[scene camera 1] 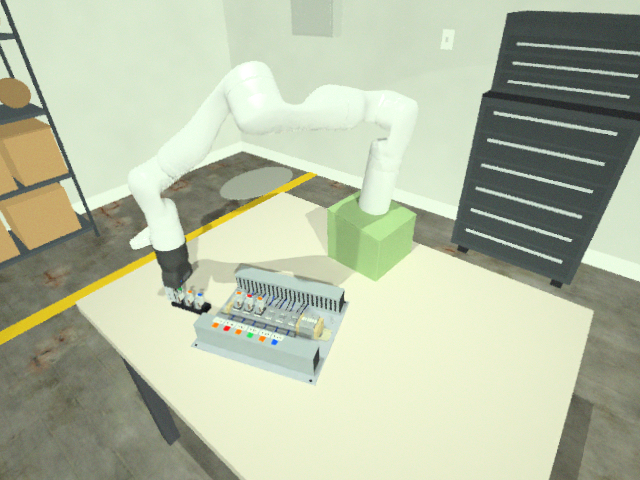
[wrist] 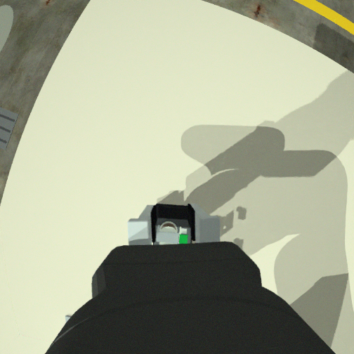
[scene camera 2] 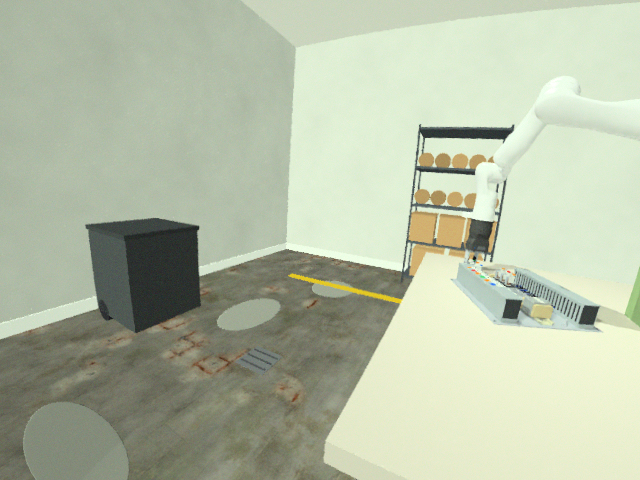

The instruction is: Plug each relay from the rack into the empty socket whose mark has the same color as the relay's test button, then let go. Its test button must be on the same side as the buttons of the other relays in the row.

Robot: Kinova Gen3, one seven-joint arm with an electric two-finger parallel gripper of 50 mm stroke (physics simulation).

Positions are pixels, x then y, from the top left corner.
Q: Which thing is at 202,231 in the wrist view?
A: The gripper.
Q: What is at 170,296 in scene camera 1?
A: The gripper.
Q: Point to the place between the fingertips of the gripper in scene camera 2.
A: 469,264
